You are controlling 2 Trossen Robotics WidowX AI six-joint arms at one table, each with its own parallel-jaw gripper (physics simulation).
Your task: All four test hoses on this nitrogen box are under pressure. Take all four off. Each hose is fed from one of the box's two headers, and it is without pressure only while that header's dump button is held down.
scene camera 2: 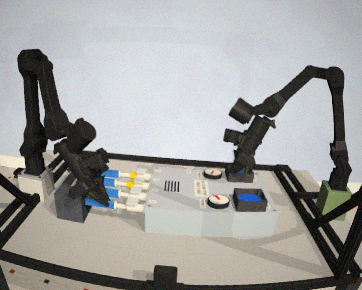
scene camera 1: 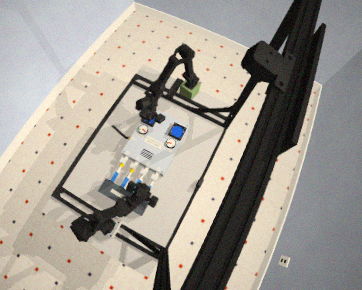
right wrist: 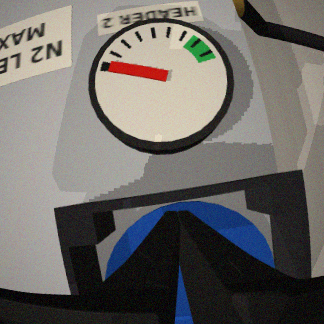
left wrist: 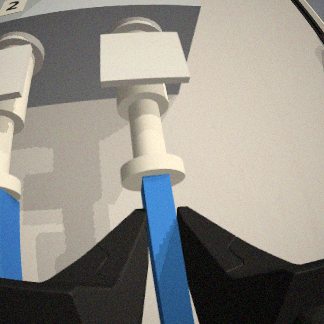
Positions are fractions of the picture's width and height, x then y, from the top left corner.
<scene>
In view: my left gripper (scene camera 2: 0.30, 0.71), my right gripper (scene camera 2: 0.64, 0.61), a grey nitrogen box (right wrist: 0.29, 0.46) and a blue dump button (right wrist: 0.71, 0.69).
My left gripper also shows in the left wrist view (left wrist: 0.50, 0.67). My right gripper is seen too in the right wrist view (right wrist: 0.54, 0.68). The grey nitrogen box is seen too in the left wrist view (left wrist: 0.20, 0.21).
</scene>
